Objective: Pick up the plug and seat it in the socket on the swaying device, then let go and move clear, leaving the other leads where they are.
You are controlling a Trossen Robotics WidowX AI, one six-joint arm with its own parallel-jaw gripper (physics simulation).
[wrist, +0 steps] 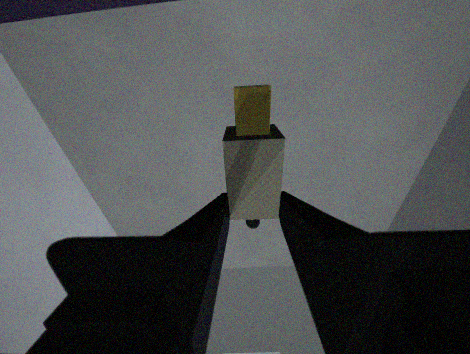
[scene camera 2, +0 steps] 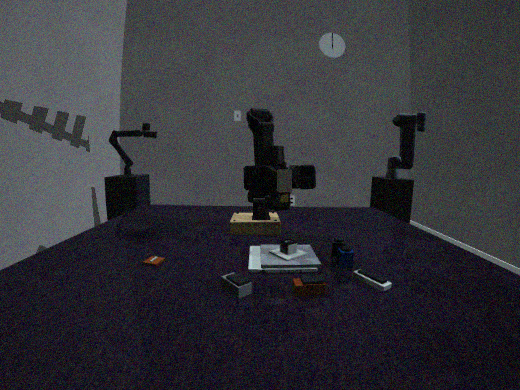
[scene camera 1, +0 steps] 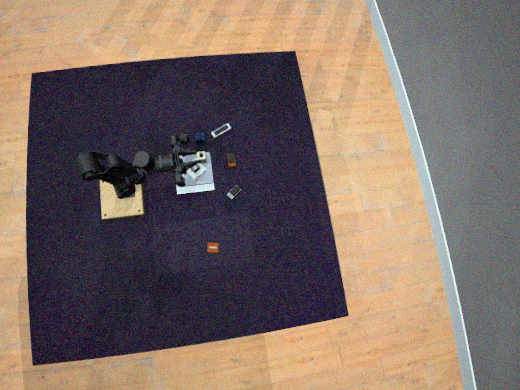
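Observation:
The plug (scene camera 1: 201, 155) (scene camera 2: 284, 181) (wrist: 254, 175) has a beige body and a yellow tip. My gripper (wrist: 253, 198) is shut on the plug, with one black finger on each side of its body and the yellow tip pointing away from the fingers. A small grey block with a dark opening, which looks like the socket (scene camera 1: 196, 169) (scene camera 2: 288, 247), stands on a tilted white plate (scene camera 2: 303, 254) over a grey platform (scene camera 2: 270, 257) (wrist: 150, 100). The plug hangs above the platform, apart from the block and beside it in scene view 1. The block does not show in the wrist view.
Around the platform lie a white bar (scene camera 1: 221, 130) (scene camera 2: 372, 279), a blue block (scene camera 1: 200, 136) (scene camera 2: 346, 258), an orange-and-black block (scene camera 1: 231, 160) (scene camera 2: 310, 286) and a grey block (scene camera 1: 234, 191) (scene camera 2: 237, 284). A flat orange piece (scene camera 1: 213, 247) (scene camera 2: 154, 260) lies farther off. I cannot make out leads.

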